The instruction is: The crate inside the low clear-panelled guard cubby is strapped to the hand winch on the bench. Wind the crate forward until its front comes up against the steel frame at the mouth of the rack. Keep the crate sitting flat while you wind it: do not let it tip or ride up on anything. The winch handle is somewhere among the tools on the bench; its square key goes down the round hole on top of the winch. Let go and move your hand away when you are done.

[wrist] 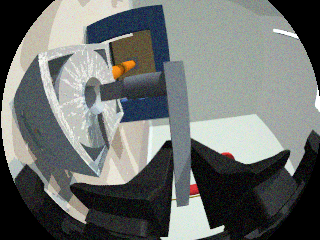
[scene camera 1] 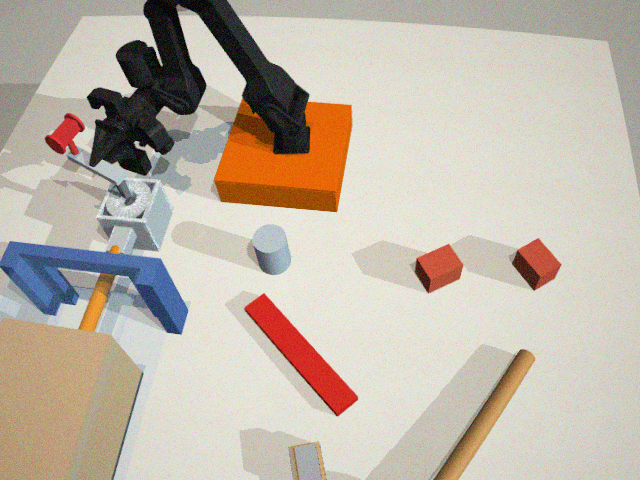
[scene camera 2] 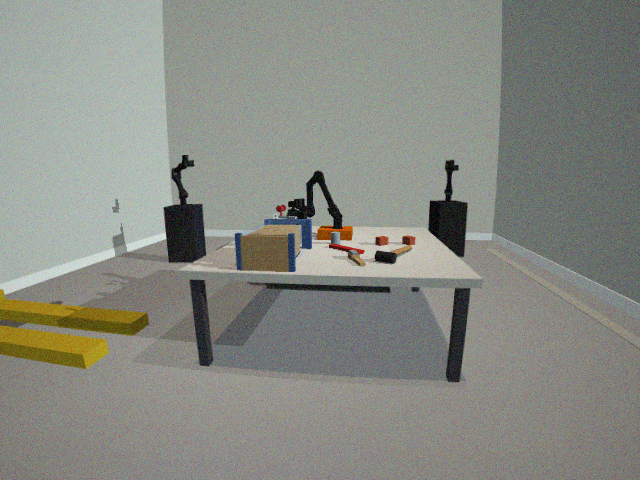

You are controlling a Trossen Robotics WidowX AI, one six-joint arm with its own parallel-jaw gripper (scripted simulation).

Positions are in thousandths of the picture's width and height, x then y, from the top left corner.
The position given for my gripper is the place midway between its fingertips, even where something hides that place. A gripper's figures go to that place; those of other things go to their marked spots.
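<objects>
A grey winch handle (wrist: 536,344) is 0.07 m from the lens. A grey winch (wrist: 220,527) is 0.07 m from the lens as well. My gripper (wrist: 558,598) is 0.10 m from the lens. The marked spots on the grey winch handle and a frame (wrist: 355,110) are 0.21 m apart. The frame is 0.25 m from the lens.
</objects>
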